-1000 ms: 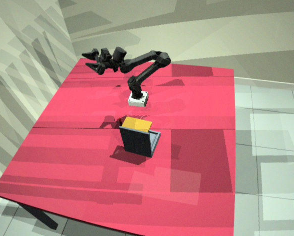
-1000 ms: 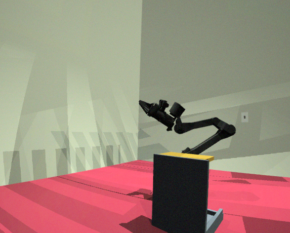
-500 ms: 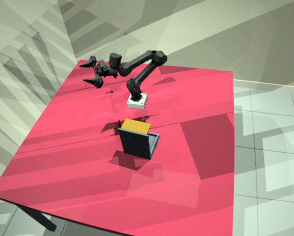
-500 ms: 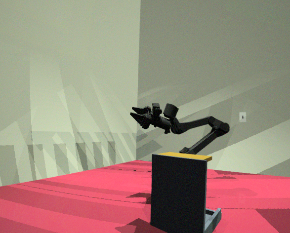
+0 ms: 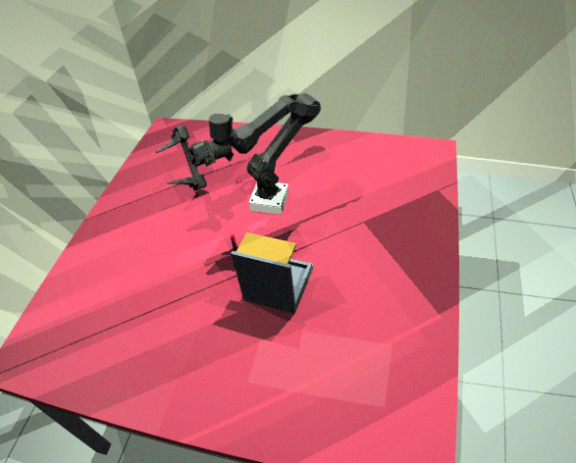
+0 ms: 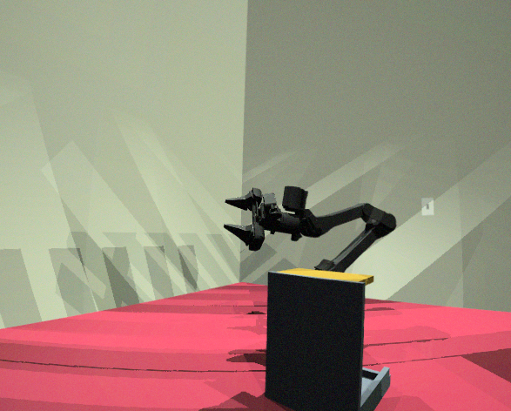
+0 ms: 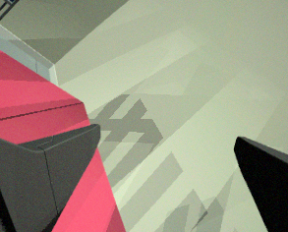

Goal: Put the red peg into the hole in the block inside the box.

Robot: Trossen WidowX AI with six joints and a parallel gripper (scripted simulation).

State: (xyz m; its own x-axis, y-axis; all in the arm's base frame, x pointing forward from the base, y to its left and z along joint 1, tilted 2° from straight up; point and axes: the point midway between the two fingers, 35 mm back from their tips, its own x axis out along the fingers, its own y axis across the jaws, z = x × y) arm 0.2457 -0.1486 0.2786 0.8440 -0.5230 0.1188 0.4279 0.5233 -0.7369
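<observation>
My gripper tip is 3 cm past the red peg, 17 cm to the right of it and 29 cm above it. From my gripper tip the other things lie so: yellow roof 7 cm ahead, 35 cm to the left, 12 cm below; back wall 11 cm ahead, 35 cm to the left, 22 cm below.
</observation>
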